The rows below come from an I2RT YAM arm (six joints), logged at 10 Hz.
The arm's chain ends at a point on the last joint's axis. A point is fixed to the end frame.
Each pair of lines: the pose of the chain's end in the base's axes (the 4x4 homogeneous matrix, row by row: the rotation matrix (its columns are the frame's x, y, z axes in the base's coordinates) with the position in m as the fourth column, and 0 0 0 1 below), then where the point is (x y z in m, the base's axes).
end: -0.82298, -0.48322, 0.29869, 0.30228; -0.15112, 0.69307, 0.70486, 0.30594; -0.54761, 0.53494, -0.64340, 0.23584; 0, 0, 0, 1
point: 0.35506 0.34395 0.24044
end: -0.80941, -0.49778, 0.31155, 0.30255; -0.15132, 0.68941, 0.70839, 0.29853; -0.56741, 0.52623, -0.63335, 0.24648; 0, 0, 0, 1
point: 0.35509 0.33668 0.25247
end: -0.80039, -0.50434, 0.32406, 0.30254; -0.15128, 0.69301, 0.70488, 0.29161; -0.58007, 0.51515, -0.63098, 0.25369; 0, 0, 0, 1
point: 0.35509 0.32963 0.26039
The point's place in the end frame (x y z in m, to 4 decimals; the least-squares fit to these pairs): -0.0517 0.0033 0.0396
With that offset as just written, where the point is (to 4 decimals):
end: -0.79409, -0.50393, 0.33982, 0.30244; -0.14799, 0.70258, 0.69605, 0.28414; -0.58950, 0.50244, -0.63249, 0.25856; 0, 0, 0, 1
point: 0.3553 0.3217 0.2656
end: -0.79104, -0.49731, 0.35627, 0.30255; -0.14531, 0.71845, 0.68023, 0.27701; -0.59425, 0.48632, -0.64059, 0.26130; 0, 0, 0, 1
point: 0.3559 0.3138 0.2683
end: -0.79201, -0.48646, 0.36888, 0.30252; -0.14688, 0.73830, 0.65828, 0.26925; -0.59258, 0.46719, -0.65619, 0.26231; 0, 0, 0, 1
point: 0.3565 0.3053 0.2685
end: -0.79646, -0.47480, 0.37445, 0.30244; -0.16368, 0.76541, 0.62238, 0.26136; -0.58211, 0.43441, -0.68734, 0.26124; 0, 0, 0, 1
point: 0.3569 0.2970 0.2655
